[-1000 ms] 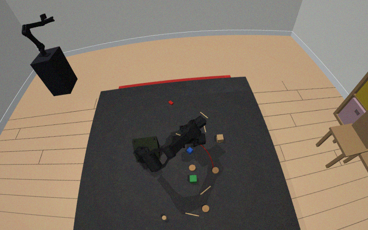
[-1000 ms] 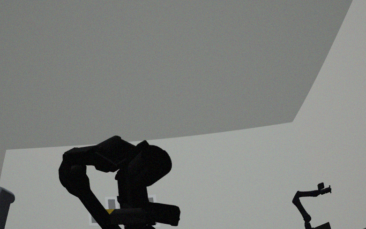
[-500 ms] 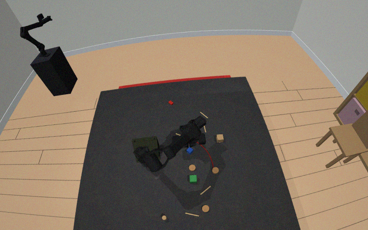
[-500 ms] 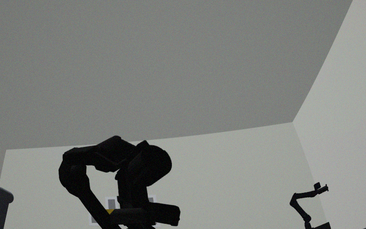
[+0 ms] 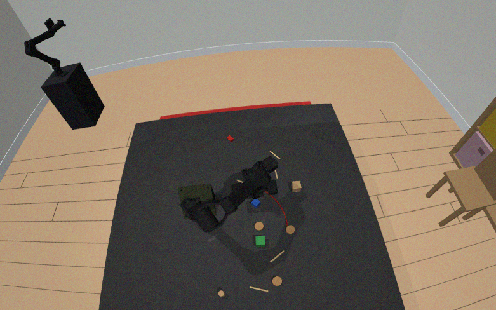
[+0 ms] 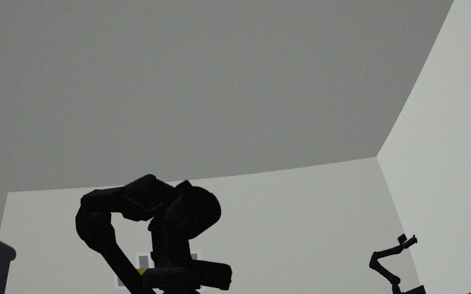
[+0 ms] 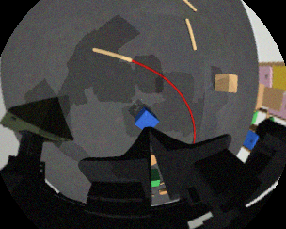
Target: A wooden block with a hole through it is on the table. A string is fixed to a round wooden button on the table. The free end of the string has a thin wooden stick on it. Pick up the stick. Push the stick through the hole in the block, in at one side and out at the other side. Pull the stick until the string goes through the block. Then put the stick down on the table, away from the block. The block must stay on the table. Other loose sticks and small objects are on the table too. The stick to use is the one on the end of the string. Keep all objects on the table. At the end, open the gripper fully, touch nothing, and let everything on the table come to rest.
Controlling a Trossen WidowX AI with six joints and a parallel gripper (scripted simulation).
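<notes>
The blue cube is 50 mm below my gripper tip. From my gripper tip the other things lie so: green cube (10 mm ahead, 190 mm to the right, 40 mm below); then wooden block (200 mm ahead, 60 mm to the left, 40 mm below); then red piece (110 mm behind, 410 mm to the left, 50 mm below).
</notes>
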